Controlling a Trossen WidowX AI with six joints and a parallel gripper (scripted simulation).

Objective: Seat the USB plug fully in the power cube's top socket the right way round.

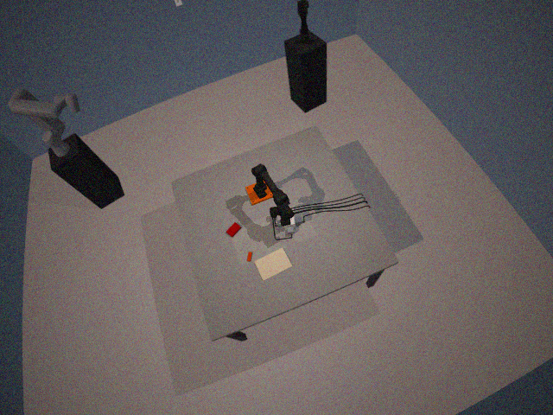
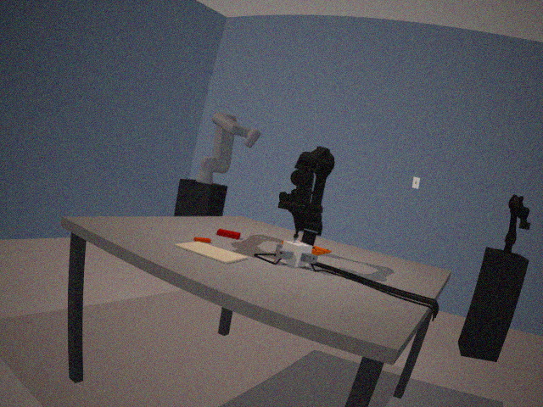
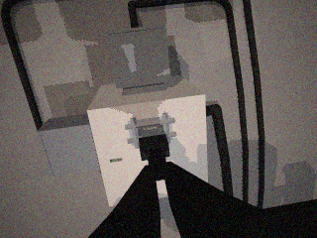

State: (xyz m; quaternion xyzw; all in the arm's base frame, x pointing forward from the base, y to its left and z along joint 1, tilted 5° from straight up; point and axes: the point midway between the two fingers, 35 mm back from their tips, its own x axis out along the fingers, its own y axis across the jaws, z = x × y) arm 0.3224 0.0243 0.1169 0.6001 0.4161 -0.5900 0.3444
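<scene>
Right now my gripper tip is 20 mm above the black USB plug. The rest, counted from my gripper tip: cream pad (230 mm to the right, 190 mm ahead, 120 mm below); red block (340 mm to the right, 180 mm behind, 110 mm below); small orange piece (340 mm to the right, 110 mm below, 60 mm ahead).
</scene>
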